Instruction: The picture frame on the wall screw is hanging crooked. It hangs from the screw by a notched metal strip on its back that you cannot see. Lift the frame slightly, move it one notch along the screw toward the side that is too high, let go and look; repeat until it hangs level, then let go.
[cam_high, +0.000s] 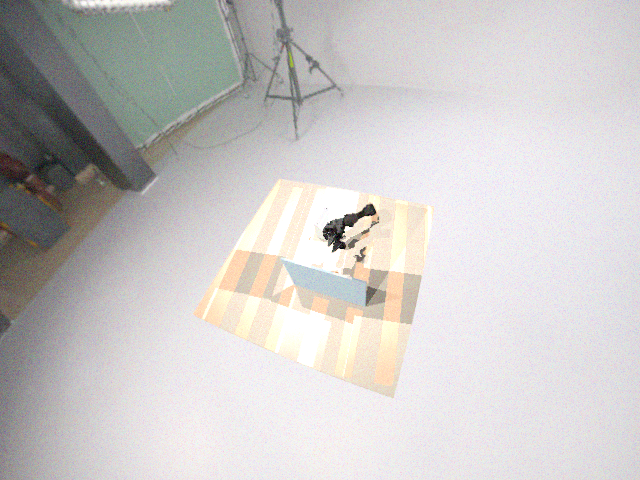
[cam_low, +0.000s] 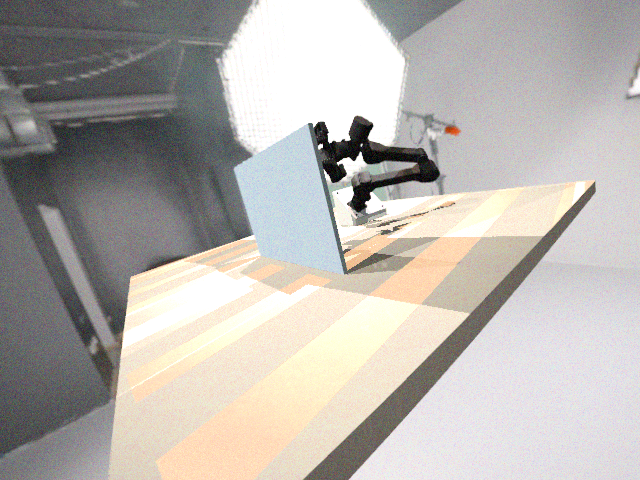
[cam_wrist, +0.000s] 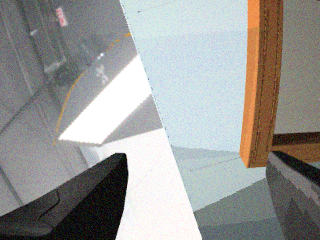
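My gripper tip is now 130 mm short of the picture frame, 10 mm to the right of it and 110 mm above it. The rest, counted from my gripper tip: wall panel (140 mm ahead, 130 mm below).
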